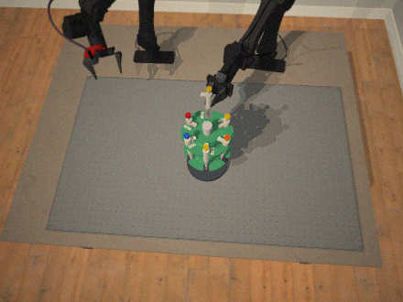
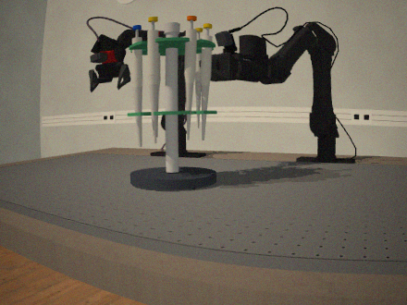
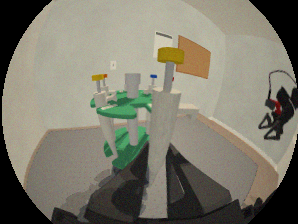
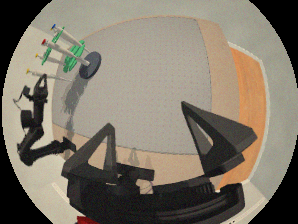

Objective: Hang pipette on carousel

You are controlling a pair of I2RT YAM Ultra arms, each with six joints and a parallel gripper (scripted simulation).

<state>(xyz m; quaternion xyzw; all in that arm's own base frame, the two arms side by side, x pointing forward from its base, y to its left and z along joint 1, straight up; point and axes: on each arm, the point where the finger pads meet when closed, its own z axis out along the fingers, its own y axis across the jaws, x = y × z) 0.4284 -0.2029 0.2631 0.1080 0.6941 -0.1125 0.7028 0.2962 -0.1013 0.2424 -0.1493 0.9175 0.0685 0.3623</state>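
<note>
My left hand is 20 mm above the pipette and 10 mm to the left of it.
</note>
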